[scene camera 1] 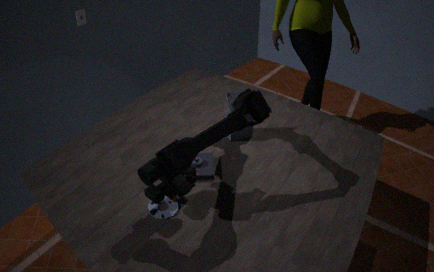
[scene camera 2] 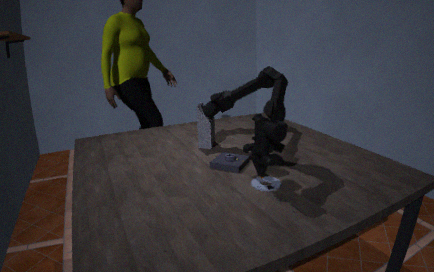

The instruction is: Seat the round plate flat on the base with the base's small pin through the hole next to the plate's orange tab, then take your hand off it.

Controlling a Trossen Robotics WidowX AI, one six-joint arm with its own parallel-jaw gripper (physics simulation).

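Frame: origin at the arm's base, x ahead, y left, z up, level; metres.
Where they show: gripper, between the fingertips: (scene camera 1: 172, 198) (scene camera 2: 260, 176); arm's base, origin of its link: (scene camera 2: 206, 112).
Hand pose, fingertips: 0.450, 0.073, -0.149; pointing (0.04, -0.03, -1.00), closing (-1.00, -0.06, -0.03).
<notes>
Each offset is from my fingertips to the top centre of the thing, as dx, dy, dz. "pt": to the spot under its first point. Level surfaces: height alone.
The round, pale plate @(+0.046, +0.000, +0.010) (scene camera 1: 163, 208) (scene camera 2: 266, 184) lies at the table's near side, apart from the base, with a round hole in its middle. Its orange tab @(+0.000, +0.004, +0.010) (scene camera 1: 175, 199) is mostly hidden by the fingers. My gripper (scene camera 1: 176, 197) (scene camera 2: 262, 175) points down at the plate's tab edge, its fingers nearly together and shut on the orange tab. The base @(-0.172, -0.056, +0.029) (scene camera 1: 208, 164) (scene camera 2: 224, 165) is a low grey block with a round raised boss @(pt -0.171, -0.052, +0.028) (scene camera 1: 197, 161) (scene camera 2: 230, 157) on top. The arm partly hides the base in scene camera 1. The small pin is too small and dark to make out clearly.
A tall, speckled grey block (scene camera 2: 206, 134) stands upright behind the base, beside the arm's upper part in the picture. The wooden table @(dz -0.013) (scene camera 1: 120, 135) (scene camera 2: 135, 195) carries broad arm shadows. A person (scene camera 1: 312, 30) (scene camera 2: 127, 55) in a yellow-green top stands beyond the table.
</notes>
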